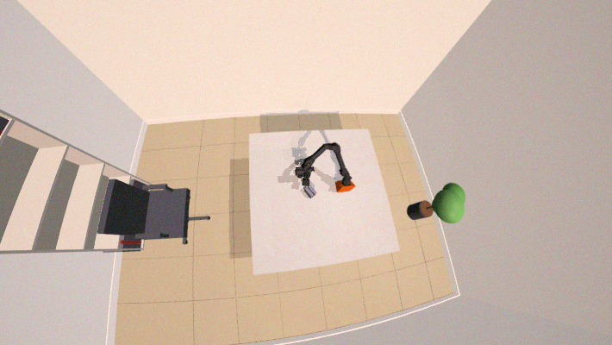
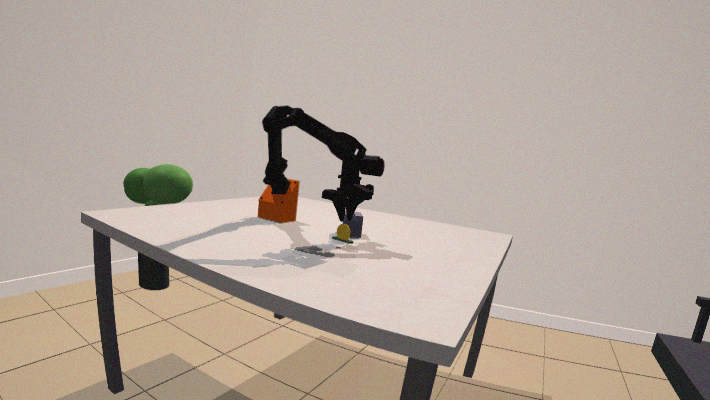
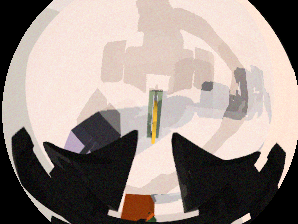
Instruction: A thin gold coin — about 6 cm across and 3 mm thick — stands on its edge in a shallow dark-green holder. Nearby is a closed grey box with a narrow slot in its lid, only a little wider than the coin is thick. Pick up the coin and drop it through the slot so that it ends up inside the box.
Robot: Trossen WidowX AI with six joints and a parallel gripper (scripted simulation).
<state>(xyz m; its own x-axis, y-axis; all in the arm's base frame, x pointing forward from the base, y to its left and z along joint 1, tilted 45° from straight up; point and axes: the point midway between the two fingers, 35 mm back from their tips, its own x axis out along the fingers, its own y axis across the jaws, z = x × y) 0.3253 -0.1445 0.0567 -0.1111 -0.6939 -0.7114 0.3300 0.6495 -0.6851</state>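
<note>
Right now my gripper tip is 40 mm above the coin.
</note>
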